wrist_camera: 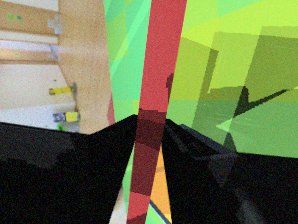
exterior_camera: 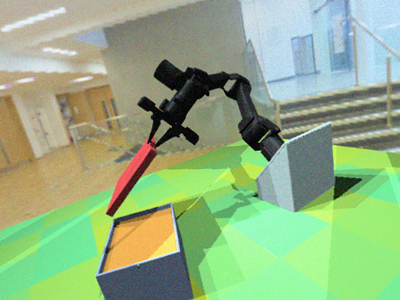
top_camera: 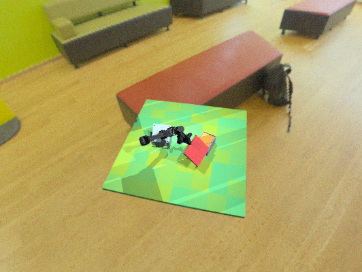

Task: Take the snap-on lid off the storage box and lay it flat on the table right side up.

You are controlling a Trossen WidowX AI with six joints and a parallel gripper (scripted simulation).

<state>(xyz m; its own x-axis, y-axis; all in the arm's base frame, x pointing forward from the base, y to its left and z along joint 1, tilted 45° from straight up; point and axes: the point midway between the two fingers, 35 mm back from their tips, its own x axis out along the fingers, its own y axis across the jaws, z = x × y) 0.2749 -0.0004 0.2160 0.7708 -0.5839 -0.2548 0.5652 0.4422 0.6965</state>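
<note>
My gripper tip is 6 cm short of the red lid, 2 cm to the left of it and 5 cm above it. Also, from my gripper tip: storage box: 11 cm ahead, 19 cm to the left, 18 cm below.
</note>
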